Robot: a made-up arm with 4 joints.
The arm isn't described. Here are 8 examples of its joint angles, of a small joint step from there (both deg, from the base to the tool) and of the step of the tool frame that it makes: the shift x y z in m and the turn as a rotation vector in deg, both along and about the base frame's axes.
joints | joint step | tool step
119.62 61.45 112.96 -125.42 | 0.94 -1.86 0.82 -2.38 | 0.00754 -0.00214 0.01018 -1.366 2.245 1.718
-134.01 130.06 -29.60 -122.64 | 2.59 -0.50 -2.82 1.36 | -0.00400 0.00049 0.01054 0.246 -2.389 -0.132
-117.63 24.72 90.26 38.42 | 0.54 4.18 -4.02 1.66 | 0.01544 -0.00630 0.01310 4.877 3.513 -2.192
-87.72 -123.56 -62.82 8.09 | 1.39 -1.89 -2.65 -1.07 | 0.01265 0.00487 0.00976 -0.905 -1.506 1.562
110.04 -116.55 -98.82 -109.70 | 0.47 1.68 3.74 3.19 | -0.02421 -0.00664 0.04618 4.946 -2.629 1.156
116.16 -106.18 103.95 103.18 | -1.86 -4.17 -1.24 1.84 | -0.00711 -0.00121 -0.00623 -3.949 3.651 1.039
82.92 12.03 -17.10 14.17 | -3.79 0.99 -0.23 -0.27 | 0.00007 0.00343 -0.00651 -3.548 -1.237 0.167
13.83 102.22 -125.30 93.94 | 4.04 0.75 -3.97 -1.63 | 0.01438 -0.02874 0.00287 4.439 4.065 0.907
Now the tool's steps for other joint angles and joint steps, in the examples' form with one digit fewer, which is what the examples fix.
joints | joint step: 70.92 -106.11 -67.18 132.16 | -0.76 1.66 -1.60 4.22
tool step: -0.0031 0.0144 -0.0152 2.59 -0.93 -2.40
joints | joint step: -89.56 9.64 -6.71 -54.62 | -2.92 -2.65 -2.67 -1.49
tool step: -0.0139 -0.0048 -0.0128 -0.25 -1.18 -0.16
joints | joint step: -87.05 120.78 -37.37 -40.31 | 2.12 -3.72 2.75 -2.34
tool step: 0.0015 -0.0015 0.0008 4.65 -1.94 1.61
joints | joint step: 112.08 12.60 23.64 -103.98 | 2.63 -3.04 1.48 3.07
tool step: -0.0491 0.0097 -0.0091 1.42 5.96 0.91
